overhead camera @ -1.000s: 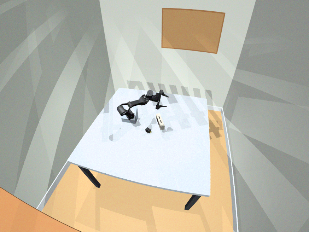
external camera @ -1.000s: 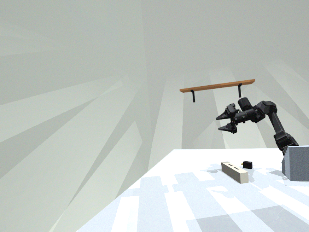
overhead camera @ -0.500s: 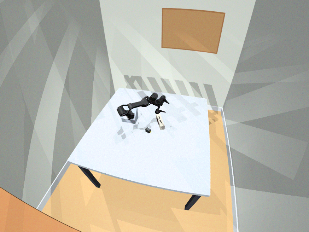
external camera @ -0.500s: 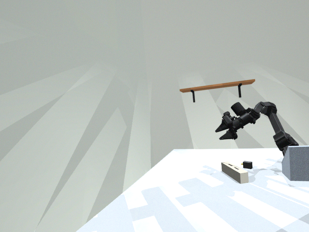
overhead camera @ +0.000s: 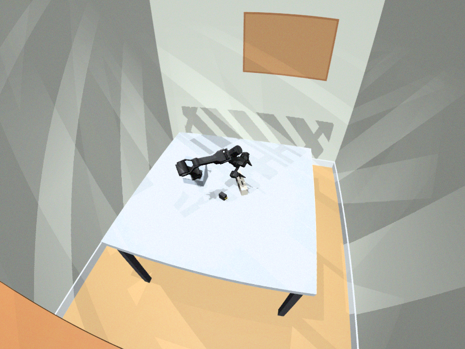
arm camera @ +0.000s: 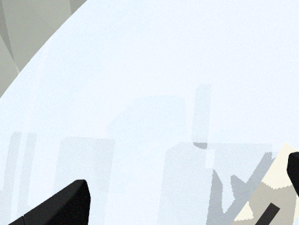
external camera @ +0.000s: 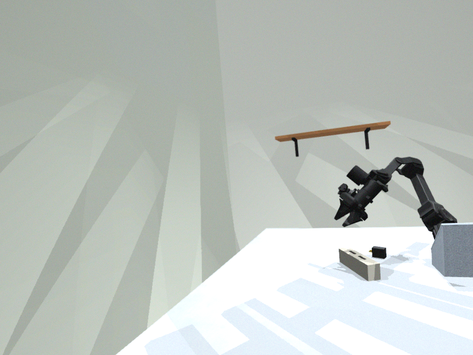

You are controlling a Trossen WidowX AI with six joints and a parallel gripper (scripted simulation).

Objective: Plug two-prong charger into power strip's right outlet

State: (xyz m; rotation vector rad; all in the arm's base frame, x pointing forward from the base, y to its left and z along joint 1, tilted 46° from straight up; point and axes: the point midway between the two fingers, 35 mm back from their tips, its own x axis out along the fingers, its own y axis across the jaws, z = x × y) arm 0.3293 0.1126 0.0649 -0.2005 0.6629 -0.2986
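My gripper tip is now 150 mm above the two-prong charger, 130 mm to the left of it and 130 mm past it.
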